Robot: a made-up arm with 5 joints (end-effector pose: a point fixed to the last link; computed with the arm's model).
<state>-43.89 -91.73 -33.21 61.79 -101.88</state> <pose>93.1 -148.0 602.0 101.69 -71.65 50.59</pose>
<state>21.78 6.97 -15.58 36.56 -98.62</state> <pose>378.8 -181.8 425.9 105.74 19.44 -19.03</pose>
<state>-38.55 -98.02 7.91 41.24 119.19</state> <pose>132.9 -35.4 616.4 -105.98 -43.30 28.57</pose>
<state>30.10 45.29 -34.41 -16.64 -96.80</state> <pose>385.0 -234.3 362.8 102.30 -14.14 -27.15</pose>
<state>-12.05 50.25 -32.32 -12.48 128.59</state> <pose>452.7 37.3 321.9 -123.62 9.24 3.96</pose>
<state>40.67 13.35 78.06 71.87 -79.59</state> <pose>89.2 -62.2 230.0 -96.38 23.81 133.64</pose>
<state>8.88 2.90 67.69 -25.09 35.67</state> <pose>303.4 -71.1 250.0 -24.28 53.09 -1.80</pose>
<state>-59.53 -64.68 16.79 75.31 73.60</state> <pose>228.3 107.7 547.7 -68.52 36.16 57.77</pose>
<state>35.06 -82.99 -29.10 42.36 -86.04</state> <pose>21.0 -15.0 636.3 73.44 -76.73 -15.68</pose>
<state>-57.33 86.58 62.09 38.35 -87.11</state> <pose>123.9 -160.8 258.8 -86.65 0.78 -126.90</pose>
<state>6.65 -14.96 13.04 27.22 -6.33</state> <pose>405.9 -96.5 451.5 16.60 27.93 2.83</pose>
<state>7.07 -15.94 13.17 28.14 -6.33</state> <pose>403.9 -98.3 454.3 16.61 28.00 2.42</pose>
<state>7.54 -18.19 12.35 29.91 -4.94</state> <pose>399.9 -99.4 466.0 14.97 26.92 1.77</pose>
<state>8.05 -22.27 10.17 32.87 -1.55</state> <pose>391.1 -99.0 490.1 10.96 24.16 0.82</pose>
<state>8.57 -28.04 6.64 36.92 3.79</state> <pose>374.5 -96.3 524.8 4.71 19.72 -0.37</pose>
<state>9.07 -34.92 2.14 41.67 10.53</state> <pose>347.8 -91.0 563.8 -3.05 14.04 -1.70</pose>
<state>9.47 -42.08 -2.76 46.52 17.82</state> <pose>312.6 -83.0 599.4 -11.27 7.76 -2.99</pose>
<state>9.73 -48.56 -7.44 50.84 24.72</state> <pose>274.8 -74.0 626.0 -18.88 1.69 -4.08</pose>
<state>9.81 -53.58 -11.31 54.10 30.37</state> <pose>241.8 -65.8 642.2 -24.97 -3.40 -4.86</pose>
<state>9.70 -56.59 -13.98 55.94 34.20</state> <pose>219.9 -60.0 650.3 -29.03 -6.92 -5.23</pose>
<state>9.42 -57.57 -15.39 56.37 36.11</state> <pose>210.6 -57.2 653.6 -31.03 -8.74 -5.19</pose>
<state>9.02 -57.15 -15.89 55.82 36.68</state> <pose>210.7 -56.4 654.4 -31.63 -9.33 -4.86</pose>
